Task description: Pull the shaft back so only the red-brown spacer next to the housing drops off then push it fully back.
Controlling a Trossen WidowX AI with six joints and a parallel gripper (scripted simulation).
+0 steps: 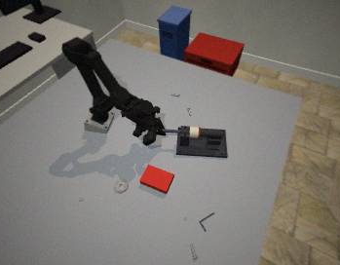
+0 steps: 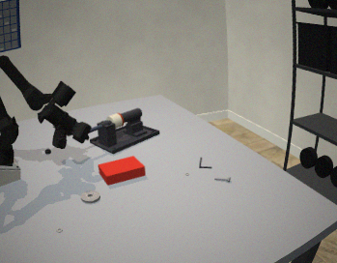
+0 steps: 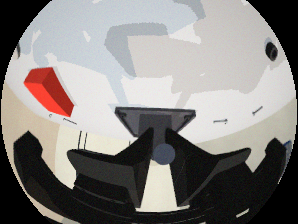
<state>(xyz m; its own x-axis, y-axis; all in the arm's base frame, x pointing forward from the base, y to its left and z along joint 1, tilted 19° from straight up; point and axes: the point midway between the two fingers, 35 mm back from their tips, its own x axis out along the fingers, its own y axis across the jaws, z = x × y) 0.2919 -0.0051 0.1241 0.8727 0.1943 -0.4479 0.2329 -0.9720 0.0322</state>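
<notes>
Now: hand 90 mm short of the shaft and 20 mm to the right of it. Round my hand: red-brown spacer (170 mm ahead, 40 mm to the left); then fixture (180 mm ahead, 50 mm to the left, 30 mm below); then cream spacer (150 mm ahead, 40 mm to the left).
</notes>
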